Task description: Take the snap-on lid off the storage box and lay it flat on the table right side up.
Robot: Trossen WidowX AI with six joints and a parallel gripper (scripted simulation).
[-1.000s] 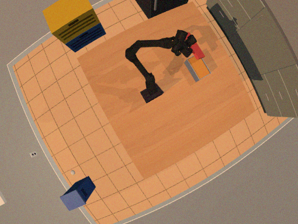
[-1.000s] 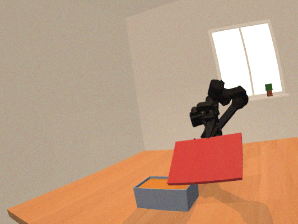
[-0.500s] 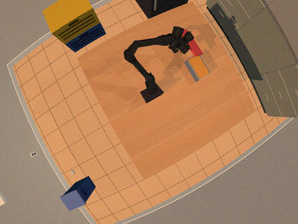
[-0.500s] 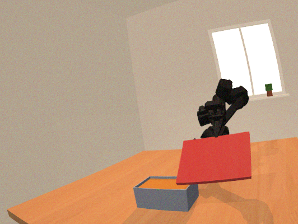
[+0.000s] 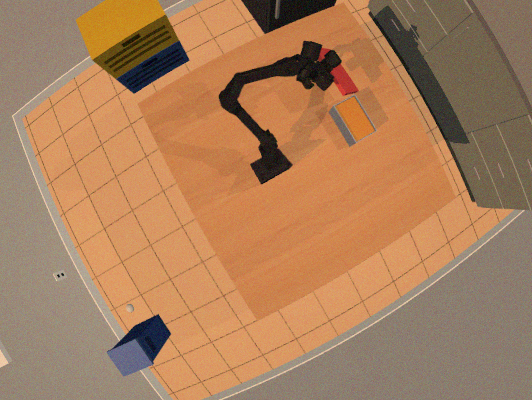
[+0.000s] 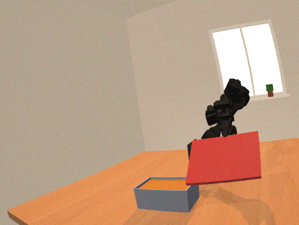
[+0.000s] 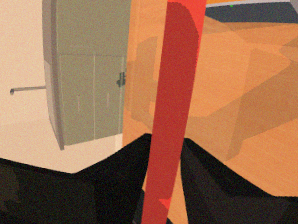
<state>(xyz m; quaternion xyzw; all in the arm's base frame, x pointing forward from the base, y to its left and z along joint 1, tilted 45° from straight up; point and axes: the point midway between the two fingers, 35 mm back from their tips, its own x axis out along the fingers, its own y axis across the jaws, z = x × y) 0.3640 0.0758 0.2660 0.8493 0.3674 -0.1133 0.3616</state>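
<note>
My gripper tip is now 6 cm short of the red lid, 1 cm to the right of it and 5 cm above it. From my gripper tip the other things lie so: grey-blue storage box (8 cm ahead, 22 cm to the right, 18 cm below).
</note>
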